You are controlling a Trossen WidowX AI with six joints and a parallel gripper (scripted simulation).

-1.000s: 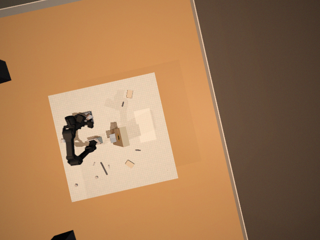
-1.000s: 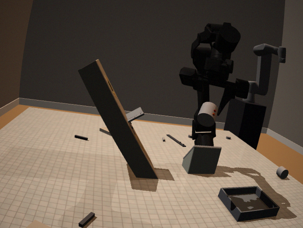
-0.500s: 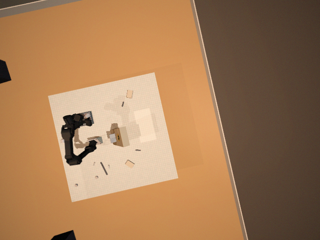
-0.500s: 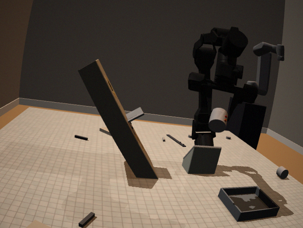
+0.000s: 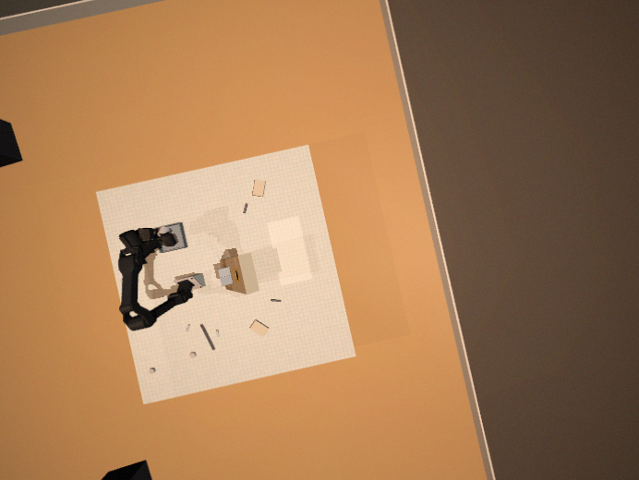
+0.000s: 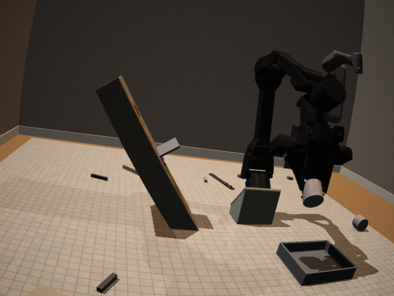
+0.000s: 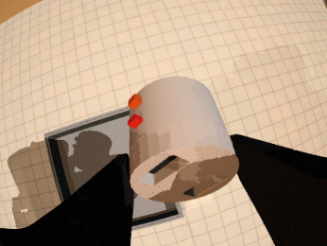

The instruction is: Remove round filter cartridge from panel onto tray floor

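My gripper tip is now 18 cm above the dark square tray and 8 cm past it. Round my gripper tip: service panel 31 cm to the right, 29 cm ahead, 1 cm below; then round filter cartridge right at my gripper tip; then dark bracket 31 cm to the right, 23 cm ahead, 3 cm below.
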